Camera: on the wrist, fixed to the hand. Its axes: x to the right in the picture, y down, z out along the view.
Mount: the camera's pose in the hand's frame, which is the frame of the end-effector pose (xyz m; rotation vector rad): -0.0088 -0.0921 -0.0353 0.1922 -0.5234 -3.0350
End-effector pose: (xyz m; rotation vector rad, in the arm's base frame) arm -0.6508 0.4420 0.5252 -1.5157 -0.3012 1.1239
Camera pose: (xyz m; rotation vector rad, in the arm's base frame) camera -0.5923 0.4413 0.6051 0.5446 -1.7080 -1.0521
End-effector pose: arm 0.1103 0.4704 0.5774 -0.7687 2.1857 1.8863
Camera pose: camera 0.1687 0.4320 0.5072 -1.3337 -0.4477 -0.1305
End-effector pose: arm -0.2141 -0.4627 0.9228 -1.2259 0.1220 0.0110
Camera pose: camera -0.2191 -0.5266 0.9983 -0.0619 -2.1071 -2.1272
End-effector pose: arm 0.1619 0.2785 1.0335 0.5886 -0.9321 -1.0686
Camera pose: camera 0.1475 0.2497 0.9399 -0.9134 -0.2324 1.7562
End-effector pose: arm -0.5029 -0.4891 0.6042 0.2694 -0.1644 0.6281
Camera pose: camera -0.4523 -0.5550 0.5503 0.5118 -0.0332 -2.4652
